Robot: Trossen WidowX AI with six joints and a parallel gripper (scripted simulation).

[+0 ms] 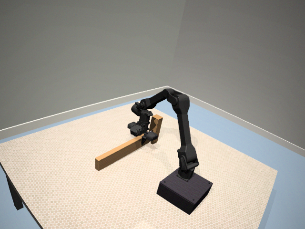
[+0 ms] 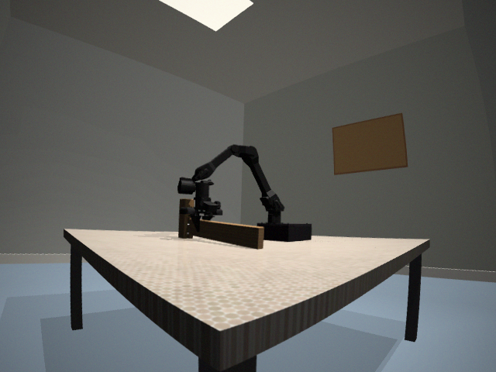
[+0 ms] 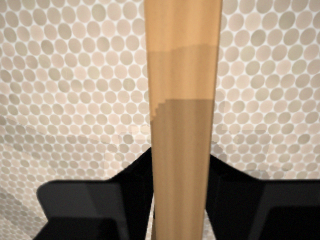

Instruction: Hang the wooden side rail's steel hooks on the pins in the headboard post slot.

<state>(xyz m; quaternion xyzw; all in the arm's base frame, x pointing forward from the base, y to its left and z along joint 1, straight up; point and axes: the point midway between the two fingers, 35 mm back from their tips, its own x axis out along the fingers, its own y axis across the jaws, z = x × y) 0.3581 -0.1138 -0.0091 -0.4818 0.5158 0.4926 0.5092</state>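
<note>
My gripper tip is 120 mm to the left of the headboard post, 40 mm below it and 10 mm past it.
</note>
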